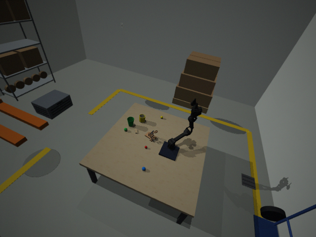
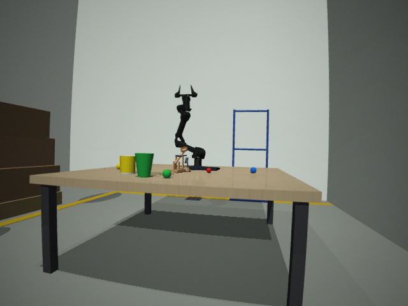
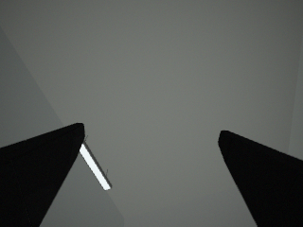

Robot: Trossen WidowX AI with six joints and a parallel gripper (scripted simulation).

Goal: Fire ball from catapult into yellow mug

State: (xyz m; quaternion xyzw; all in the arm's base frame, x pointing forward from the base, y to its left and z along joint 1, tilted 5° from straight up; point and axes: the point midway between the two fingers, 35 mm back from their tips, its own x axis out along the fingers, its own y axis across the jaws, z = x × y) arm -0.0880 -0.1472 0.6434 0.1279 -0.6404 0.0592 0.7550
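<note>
The wooden catapult lies 410 mm ahead of my gripper tip, 80 mm to the left of it and 620 mm below it. The rest, counted from my gripper tip: yellow ball: 380 mm ahead, 380 mm to the right, 670 mm below; then red ball: 420 mm ahead, 250 mm to the left, 680 mm below; then blue ball: 350 mm ahead, 540 mm to the left, 670 mm below.
</note>
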